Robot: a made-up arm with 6 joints.
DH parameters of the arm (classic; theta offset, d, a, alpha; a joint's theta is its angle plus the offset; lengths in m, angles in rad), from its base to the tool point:
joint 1: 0 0.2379 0 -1.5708
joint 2: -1.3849 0 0.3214 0
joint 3: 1.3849 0 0.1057 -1.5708
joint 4: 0 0.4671 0 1.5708
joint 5: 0 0 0.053 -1.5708
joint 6: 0 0.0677 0 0
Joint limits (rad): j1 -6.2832..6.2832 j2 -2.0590..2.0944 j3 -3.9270..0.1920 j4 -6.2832..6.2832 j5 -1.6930..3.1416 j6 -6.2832..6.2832
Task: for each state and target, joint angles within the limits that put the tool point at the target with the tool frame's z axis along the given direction. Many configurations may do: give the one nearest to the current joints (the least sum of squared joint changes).
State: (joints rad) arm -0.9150 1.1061 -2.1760 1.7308 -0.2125 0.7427
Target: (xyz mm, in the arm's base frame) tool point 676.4 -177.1 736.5 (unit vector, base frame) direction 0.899 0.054 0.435
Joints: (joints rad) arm -0.2185 0.5005 -2.3772 2.1275 0.2959 0.7427
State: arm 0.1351 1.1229 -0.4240 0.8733 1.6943 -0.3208
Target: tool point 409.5 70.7 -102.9 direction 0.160 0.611 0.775
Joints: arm -0.0283 1.0335 -0.9988 1.7566 2.4649 -0.3208
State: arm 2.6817 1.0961 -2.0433 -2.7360 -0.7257 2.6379
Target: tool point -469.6 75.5 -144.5 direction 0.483 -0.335 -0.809
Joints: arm 2.9303 1.2054 -1.5019 -2.8505 -0.9082 2.6379
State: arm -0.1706 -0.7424 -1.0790 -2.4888 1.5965 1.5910
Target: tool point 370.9 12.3 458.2 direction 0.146 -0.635 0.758
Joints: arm 0.1812 -0.6838 -0.4491 -2.3917 1.8703 1.5910
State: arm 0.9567 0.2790 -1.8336 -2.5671 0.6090 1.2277
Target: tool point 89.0 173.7 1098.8 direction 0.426 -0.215 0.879
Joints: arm 1.0960 -0.0451 -2.6382 -2.2506 0.6604 1.2277
